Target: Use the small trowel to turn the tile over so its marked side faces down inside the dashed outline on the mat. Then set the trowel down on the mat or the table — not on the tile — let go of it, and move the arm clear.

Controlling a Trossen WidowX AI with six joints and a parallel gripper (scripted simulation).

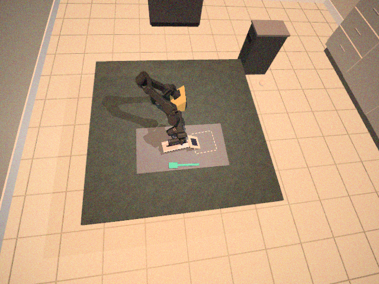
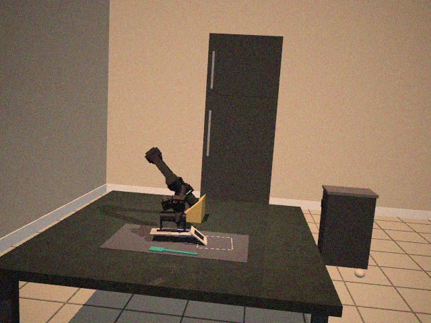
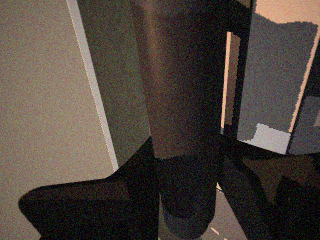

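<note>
The tile lies 100 mm to the left of my gripper tip, 60 mm below it and 30 mm behind it. The rest, counted from my gripper tip: trowel (30 mm behind, 10 mm below); then grey mat (110 mm below, 20 mm behind, 10 mm to the left); then green flat tool (120 mm ahead, 80 mm below, 20 mm to the right).
</note>
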